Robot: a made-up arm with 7 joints. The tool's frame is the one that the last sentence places.
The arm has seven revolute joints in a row. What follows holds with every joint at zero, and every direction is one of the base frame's. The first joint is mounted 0.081 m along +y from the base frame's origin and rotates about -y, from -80 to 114.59 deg. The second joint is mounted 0.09 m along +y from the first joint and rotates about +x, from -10 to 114.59 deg. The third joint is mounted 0.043 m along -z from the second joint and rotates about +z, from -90 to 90 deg. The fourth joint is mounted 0.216 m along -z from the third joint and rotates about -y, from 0 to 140 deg. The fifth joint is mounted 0.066 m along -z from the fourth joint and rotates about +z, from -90 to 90 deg. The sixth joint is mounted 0.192 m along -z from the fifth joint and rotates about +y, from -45 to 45 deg. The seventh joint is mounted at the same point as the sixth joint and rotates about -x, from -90 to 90 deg. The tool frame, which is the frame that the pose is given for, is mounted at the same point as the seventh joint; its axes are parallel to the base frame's.
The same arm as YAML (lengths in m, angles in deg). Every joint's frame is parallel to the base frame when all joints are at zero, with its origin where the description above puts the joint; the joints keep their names.
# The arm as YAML. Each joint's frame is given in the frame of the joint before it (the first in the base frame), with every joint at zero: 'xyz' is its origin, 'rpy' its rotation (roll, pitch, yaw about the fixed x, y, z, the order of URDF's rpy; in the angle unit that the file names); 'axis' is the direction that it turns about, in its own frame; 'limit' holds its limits. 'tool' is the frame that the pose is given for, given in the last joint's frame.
units:
  length: m
  angle: deg
joints:
  - name: joint 1
    type: revolute
    origin:
      xyz: [0.0, 0.081, 0.0]
      rpy: [0.0, 0.0, 0.0]
    axis: "-y"
    limit:
      lower: -80.0
      upper: 114.59
  - name: joint 2
    type: revolute
    origin:
      xyz: [0.0, 0.09, 0.0]
      rpy: [0.0, 0.0, 0.0]
    axis: "+x"
    limit:
      lower: -10.0
      upper: 114.59
  - name: joint 3
    type: revolute
    origin:
      xyz: [0.0, 0.0, -0.043]
      rpy: [0.0, 0.0, 0.0]
    axis: "+z"
    limit:
      lower: -90.0
      upper: 90.0
  - name: joint 4
    type: revolute
    origin:
      xyz: [0.0, 0.0, -0.216]
      rpy: [0.0, 0.0, 0.0]
    axis: "-y"
    limit:
      lower: 0.0
      upper: 140.0
  - name: joint 5
    type: revolute
    origin:
      xyz: [0.0, 0.0, -0.066]
      rpy: [0.0, 0.0, 0.0]
    axis: "+z"
    limit:
      lower: -90.0
      upper: 90.0
  - name: joint 6
    type: revolute
    origin:
      xyz: [0.0, 0.0, -0.192]
      rpy: [0.0, 0.0, 0.0]
    axis: "+y"
    limit:
      lower: -45.0
      upper: 45.0
  - name: joint 7
    type: revolute
    origin:
      xyz: [0.0, 0.0, 0.0]
      rpy: [0.0, 0.0, 0.0]
    axis: "-x"
    limit:
      lower: -90.0
      upper: 90.0
tool:
  origin:
    xyz: [0.0, 0.0, 0.0]
    rpy: [0.0, 0.0, 0.0]

